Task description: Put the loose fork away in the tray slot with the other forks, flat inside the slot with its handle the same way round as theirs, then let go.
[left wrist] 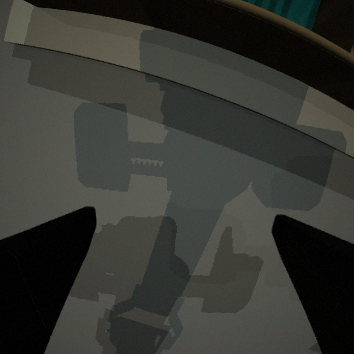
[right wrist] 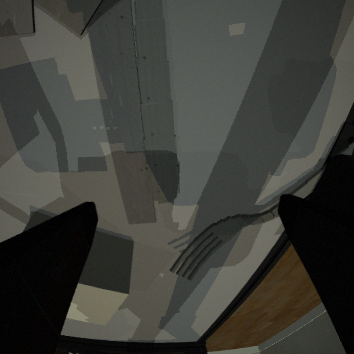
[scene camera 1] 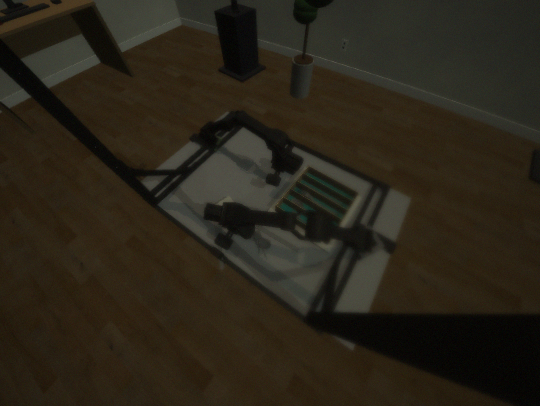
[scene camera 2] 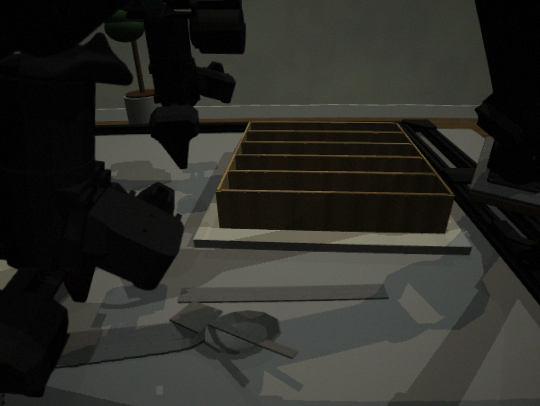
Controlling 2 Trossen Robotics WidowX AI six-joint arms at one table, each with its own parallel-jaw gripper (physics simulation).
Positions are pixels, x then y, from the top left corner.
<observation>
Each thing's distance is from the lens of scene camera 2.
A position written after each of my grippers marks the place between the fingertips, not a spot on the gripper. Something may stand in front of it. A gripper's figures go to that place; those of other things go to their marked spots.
my left gripper (scene camera 2: 184, 154): 58 cm
my right gripper (scene camera 2: 60, 341): 33 cm
wooden tray (scene camera 2: 284, 175): 46 cm
</observation>
